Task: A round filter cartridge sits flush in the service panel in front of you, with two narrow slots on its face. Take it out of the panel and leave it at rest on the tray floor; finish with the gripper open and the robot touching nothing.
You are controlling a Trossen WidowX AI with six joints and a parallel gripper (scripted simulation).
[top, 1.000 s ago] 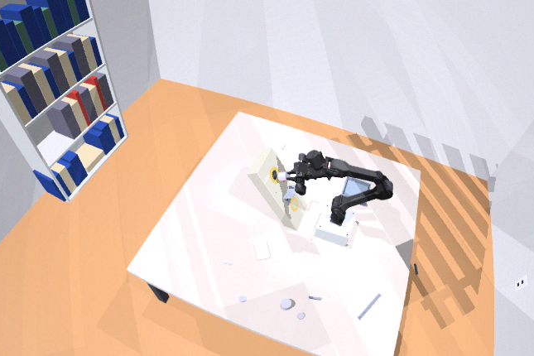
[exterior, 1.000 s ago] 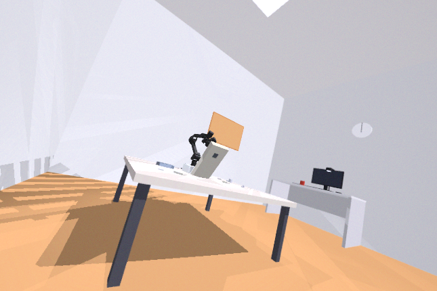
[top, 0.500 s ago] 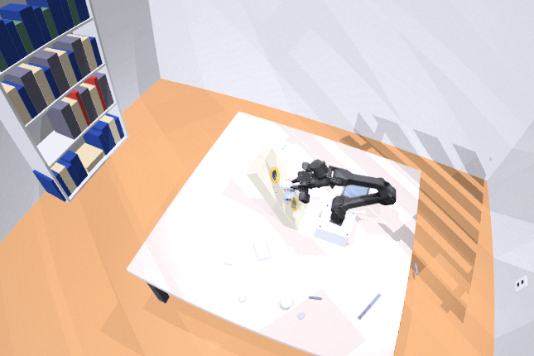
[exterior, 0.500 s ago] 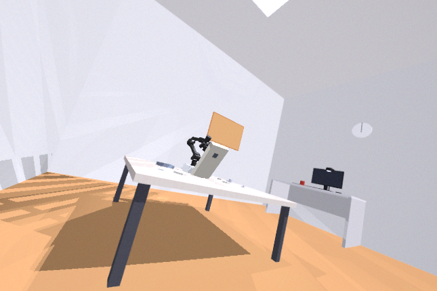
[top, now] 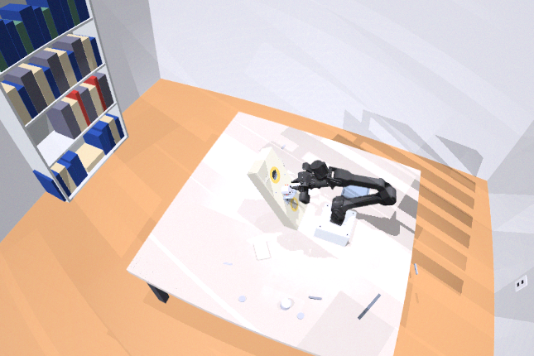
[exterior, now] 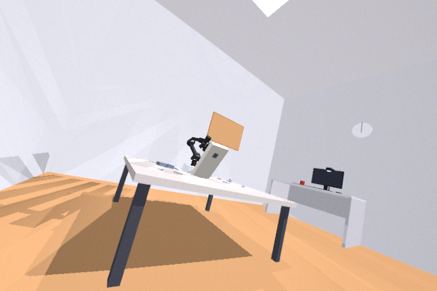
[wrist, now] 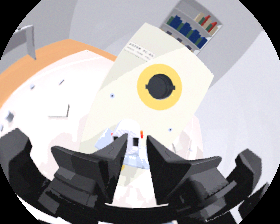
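Now: the round filter cartridge 3 cm below my gripper tip, 1 cm to the left of it and 1 cm ahead of it. Round my gripper tip: blue-grey tray (33 cm to the right, 28 cm behind, 22 cm below); then service panel (5 cm below, 5 cm ahead).
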